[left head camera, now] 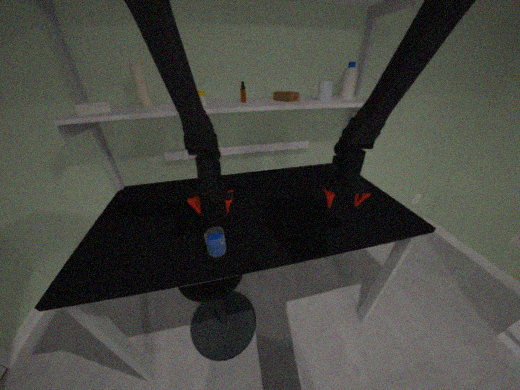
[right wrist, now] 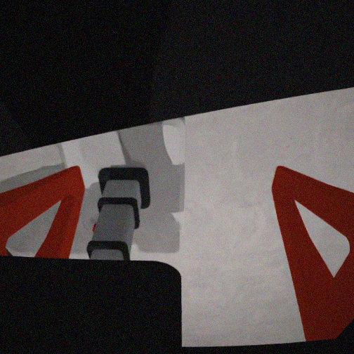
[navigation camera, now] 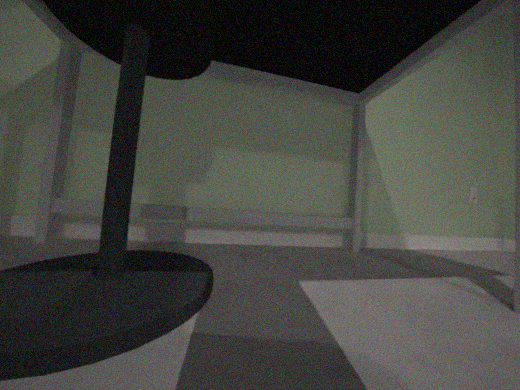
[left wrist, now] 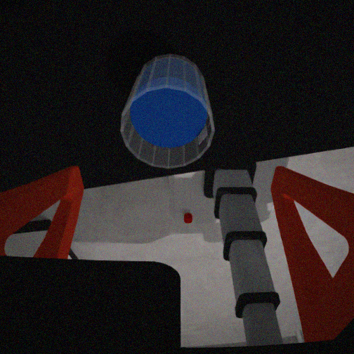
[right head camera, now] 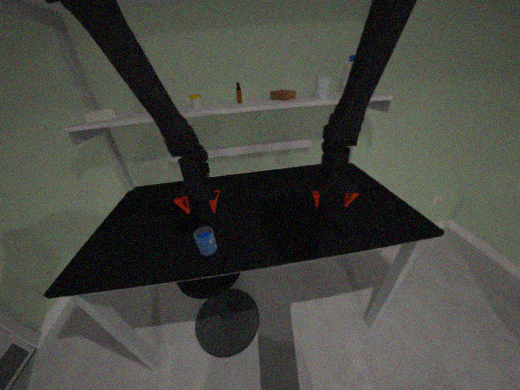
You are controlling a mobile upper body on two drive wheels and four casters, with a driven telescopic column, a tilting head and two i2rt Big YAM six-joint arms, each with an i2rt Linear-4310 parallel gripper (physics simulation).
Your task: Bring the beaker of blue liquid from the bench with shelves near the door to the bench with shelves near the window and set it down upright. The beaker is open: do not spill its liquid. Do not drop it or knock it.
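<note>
The open beaker of blue liquid stands upright on the black bench top, left of the middle and near its front edge. My left gripper is open and empty. It is above the bench, with the beaker in front of it in the head views and ahead of its fingertips in the left wrist view. My right gripper is open and empty over the right part of the bench, well apart from the beaker.
A shelf behind the bench holds an amber bottle, a brown block and other containers. A round stool base stands under the front edge. White legs carry the bench.
</note>
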